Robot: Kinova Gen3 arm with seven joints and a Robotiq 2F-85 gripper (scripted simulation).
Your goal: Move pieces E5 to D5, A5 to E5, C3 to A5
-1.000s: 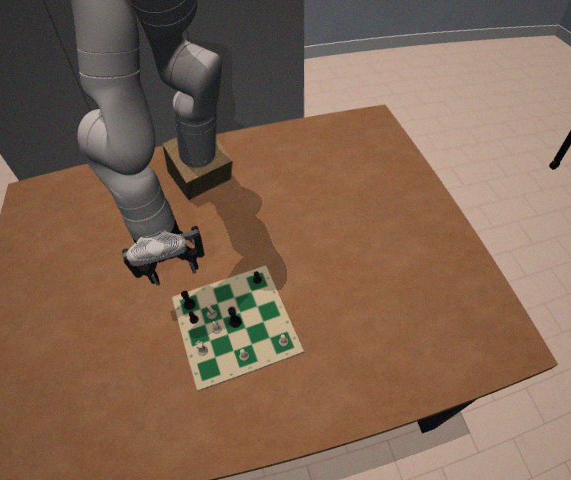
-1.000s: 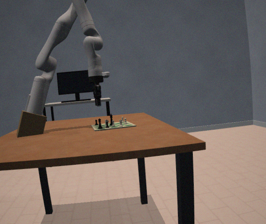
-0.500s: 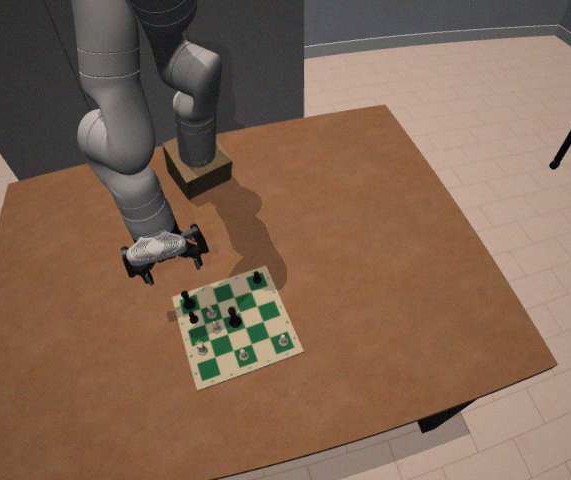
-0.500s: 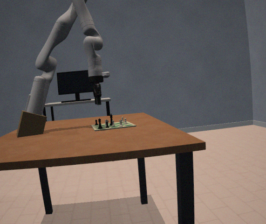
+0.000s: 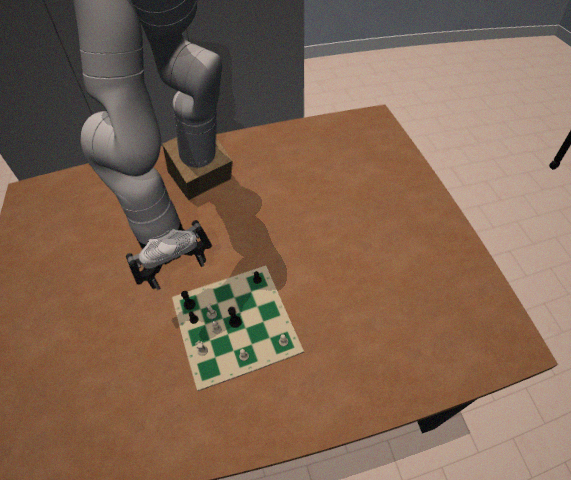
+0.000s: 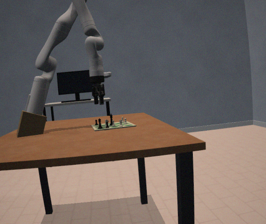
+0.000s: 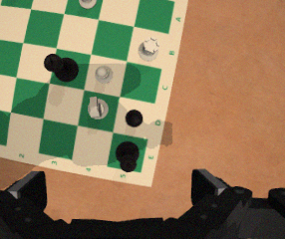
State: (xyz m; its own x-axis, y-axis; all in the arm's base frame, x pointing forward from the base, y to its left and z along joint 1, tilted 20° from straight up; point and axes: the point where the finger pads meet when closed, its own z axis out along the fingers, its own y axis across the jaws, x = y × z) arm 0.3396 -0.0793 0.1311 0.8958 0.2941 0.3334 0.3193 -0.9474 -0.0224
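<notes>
My gripper is now 60 mm short of the tall black piece, 80 mm to the right of it and 100 mm above it. From my hand the other things lie so: white rook: 110 mm ahead, 10 mm to the left, 110 mm below; chessboard: 60 mm ahead, 80 mm to the left, 130 mm below.
</notes>
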